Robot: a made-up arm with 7 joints. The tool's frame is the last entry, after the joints.
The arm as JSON. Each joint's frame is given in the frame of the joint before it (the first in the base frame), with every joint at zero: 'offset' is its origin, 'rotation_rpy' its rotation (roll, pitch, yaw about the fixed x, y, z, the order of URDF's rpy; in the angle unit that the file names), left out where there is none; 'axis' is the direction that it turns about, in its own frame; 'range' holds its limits. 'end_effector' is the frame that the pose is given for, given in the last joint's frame.
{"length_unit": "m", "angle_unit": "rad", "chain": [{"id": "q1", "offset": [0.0, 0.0, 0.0], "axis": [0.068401, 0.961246, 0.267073], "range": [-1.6, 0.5]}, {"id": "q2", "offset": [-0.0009, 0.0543, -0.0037], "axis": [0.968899, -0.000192, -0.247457], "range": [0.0, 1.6]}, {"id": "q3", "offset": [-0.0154, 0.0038, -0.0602], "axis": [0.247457, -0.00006, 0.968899], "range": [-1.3, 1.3]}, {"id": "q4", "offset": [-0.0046, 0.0, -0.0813], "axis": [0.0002, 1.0, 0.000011], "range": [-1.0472, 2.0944]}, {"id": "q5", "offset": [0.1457, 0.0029, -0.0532], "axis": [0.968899, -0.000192, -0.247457], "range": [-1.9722, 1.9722]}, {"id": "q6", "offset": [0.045, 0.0, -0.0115], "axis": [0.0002, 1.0, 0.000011], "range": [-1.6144, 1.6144]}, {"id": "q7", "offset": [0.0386, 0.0, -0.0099], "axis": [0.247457, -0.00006, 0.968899], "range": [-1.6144, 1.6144]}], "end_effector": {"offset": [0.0, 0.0, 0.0], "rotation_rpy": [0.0, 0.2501, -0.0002]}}
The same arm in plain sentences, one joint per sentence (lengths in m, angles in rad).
The arm has seven revolute joints in a row. What follows holds with every joint at zero, and every direction is one of the base frame's. Joint 1 sits at the same point as the base frame's origin and turns about the direction (0.068403, 0.961235, 0.26711), from -1.6000 to 0.5000 rad. Joint 2 sits 0.0009 m along -x and 0.0543 m along +y and 0.0037 m along -z from joint 1 and turns about the direction (0.968889, -0.0002, -0.247497), from 0.0000 to 1.6000 rad. Joint 3 sits 0.0154 m along -x and 0.0038 m along +y and 0.0602 m along -z from joint 2 and turns about the direction (0.247497, -0.0001, 0.968889), from -1.3000 to 1.3000 rad. Joint 4 sits 0.0046 m along -x and 0.0813 m along -z from joint 3 and turns about the direction (0.0002, 1, 0), from -1.0472 to 2.0944 rad. Joint 5 sits 0.1457 m along +x and 0.0029 m along +y and 0.0532 m along -z from joint 4 and turns about the direction (0.968889, -0.0002, -0.247497), from -1.9722 to 1.9722 rad. Joint 6 sits 0.0450 m along +x and 0.0115 m along -z from joint 5 and turns about the direction (0.0002, 1, 0), from -1.6144 to 1.6144 rad. Joint 7 sits 0.0386 m along +x and 0.0099 m along -z from joint 6 and turns about the direction (0.247497, -0.0001, 0.968889), from -1.6144 to 1.6144 rad. The tool frame, which is the frame that the pose is given for, sits at the same point as joint 7; its axes are the base frame's turned by roll 0.0000, pitch 0.2501 and yaw -0.0002 rad (as in URDF: about the fixed x, then y, then z).
